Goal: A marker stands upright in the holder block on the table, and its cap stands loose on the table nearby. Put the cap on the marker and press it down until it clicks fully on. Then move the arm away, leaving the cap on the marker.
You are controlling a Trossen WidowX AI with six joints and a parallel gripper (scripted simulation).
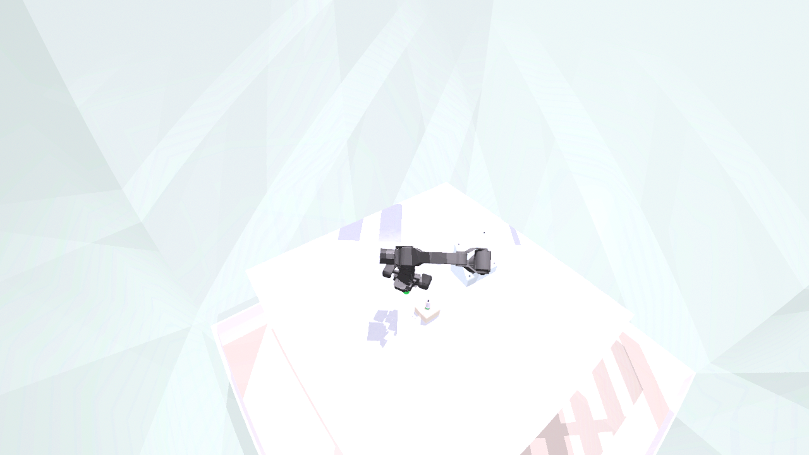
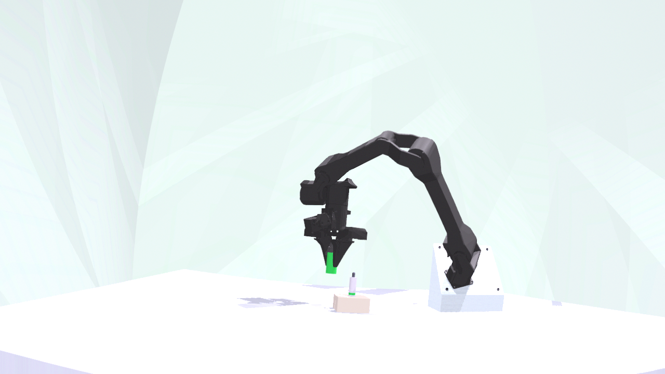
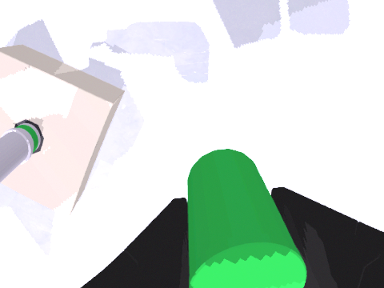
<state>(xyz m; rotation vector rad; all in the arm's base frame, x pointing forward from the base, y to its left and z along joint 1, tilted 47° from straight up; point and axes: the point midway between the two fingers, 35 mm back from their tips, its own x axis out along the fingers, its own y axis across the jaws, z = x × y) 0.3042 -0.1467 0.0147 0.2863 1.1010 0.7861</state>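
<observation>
Right now the marker is 3 cm behind my gripper tip, 9 cm to the left of it and 3 cm below it. The rest, counted from my gripper tip: beige holder block: 3 cm behind, 9 cm to the left, 8 cm below; then green cap: 1 cm above.
</observation>
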